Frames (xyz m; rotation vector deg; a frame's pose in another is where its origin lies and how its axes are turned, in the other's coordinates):
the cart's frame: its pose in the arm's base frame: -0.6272 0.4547 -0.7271 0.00 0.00 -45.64
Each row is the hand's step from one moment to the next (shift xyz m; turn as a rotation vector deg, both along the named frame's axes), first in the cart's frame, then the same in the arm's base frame.
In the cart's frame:
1: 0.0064 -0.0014 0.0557 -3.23 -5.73 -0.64
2: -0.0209 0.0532 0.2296 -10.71 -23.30 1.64
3: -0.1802 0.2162 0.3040 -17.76 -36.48 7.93
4: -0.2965 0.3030 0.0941 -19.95 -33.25 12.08
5: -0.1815 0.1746 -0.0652 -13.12 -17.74 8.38
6: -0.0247 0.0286 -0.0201 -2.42 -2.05 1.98
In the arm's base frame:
1: 0.0035 -0.0056 0.0557 -6.36 -1.70 -0.64
2: 0.0234 0.0521 0.2296 -24.15 -8.63 1.64
3: 0.0286 0.2800 0.3040 -38.50 -12.81 7.93
4: 0.0093 0.4238 0.0941 -37.72 -8.98 12.08
5: -0.0021 0.2518 -0.0652 -21.86 -3.02 8.38
6: 0.0032 0.0377 -0.0201 -3.16 0.30 1.98

